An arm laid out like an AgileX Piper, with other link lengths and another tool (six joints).
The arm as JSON. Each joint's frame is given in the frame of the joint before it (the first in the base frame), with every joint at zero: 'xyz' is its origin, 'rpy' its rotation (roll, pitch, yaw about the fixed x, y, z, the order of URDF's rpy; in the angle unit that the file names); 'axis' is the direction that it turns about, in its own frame. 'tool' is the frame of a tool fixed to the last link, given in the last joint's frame.
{
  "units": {
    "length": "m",
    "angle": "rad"
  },
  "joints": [
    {
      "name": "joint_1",
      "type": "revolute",
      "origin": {
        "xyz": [
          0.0,
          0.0,
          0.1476
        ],
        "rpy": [
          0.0,
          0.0,
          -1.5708
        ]
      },
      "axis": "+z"
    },
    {
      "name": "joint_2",
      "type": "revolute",
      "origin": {
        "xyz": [
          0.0,
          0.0,
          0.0
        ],
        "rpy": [
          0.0,
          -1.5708,
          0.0
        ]
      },
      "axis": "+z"
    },
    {
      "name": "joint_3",
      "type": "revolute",
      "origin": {
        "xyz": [
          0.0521,
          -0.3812,
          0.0
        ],
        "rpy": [
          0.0,
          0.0,
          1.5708
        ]
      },
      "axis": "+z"
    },
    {
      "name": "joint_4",
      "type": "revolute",
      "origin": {
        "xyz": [
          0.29,
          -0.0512,
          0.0
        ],
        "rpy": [
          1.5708,
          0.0,
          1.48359
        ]
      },
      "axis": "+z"
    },
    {
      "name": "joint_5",
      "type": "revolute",
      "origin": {
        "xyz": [
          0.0,
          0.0,
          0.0
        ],
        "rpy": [
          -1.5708,
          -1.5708,
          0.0
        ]
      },
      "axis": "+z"
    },
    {
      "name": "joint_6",
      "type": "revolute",
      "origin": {
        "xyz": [
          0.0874,
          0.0,
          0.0
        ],
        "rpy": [
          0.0,
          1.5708,
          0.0
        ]
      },
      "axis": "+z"
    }
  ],
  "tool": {
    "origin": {
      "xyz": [
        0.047,
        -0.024,
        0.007
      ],
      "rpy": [
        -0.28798,
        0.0,
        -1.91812
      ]
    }
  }
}
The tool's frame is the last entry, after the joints.
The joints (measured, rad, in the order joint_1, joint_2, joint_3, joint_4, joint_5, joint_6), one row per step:
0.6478 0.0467 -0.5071 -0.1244 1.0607 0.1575
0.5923 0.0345 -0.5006 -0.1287 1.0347 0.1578
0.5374 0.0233 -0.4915 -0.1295 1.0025 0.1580
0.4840 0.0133 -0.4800 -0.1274 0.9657 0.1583
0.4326 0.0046 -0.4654 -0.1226 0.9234 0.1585
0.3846 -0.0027 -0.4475 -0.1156 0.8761 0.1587
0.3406 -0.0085 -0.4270 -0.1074 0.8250 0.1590
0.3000 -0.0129 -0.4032 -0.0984 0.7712 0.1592
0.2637 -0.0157 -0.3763 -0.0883 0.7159 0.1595
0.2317 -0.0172 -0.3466 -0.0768 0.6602 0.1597
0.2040 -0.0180 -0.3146 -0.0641 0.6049 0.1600
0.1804 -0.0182 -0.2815 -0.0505 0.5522 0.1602
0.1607 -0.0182 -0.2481 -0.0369 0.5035 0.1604
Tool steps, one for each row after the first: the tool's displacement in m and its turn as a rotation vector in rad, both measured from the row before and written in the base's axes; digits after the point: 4 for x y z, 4 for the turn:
-0.0052 -0.0001 -0.0002 0.0142 -0.0286 -0.0551
-0.0046 0.0009 -0.0006 0.0160 -0.0302 -0.0519
-0.0039 0.0017 -0.0010 0.0168 -0.0308 -0.0484
-0.0028 0.0024 -0.0016 0.0173 -0.0317 -0.0445
-0.0017 0.0029 -0.0022 0.0175 -0.0321 -0.0396
-0.0006 0.0031 -0.0027 0.0170 -0.0322 -0.0350
0.0005 0.0031 -0.0035 0.0158 -0.0307 -0.0314
0.0016 0.0030 -0.0045 0.0151 -0.0279 -0.0271
0.0025 0.0028 -0.0055 0.0149 -0.0244 -0.0228
0.0031 0.0025 -0.0065 0.0151 -0.0212 -0.0189
0.0034 0.0021 -0.0074 0.0151 -0.0172 -0.0155
0.0034 0.0017 -0.0080 0.0145 -0.0130 -0.0128

